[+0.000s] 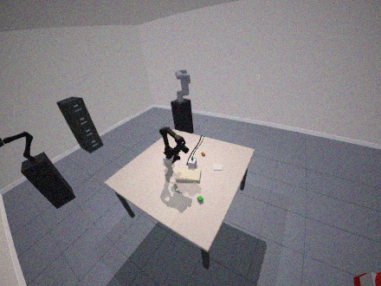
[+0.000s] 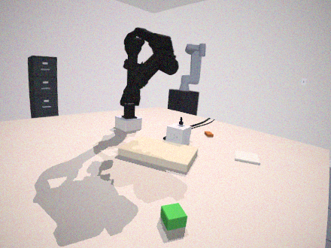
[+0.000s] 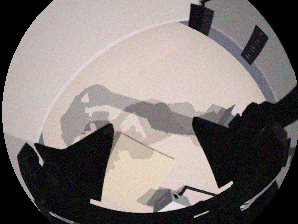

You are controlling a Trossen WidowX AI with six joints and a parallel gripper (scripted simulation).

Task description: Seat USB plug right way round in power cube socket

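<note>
Now: the dark USB plug 70 mm ahead of my gripper tip, 240 mm to the left of it and 100 mm below it. Round my gripper tip: orange piece: 40 mm ahead, 450 mm to the left, 180 mm below; then green cube: 430 mm ahead, 70 mm to the right, 180 mm below; then flat tan board: 140 mm ahead, 90 mm to the left, 180 mm below.
</note>
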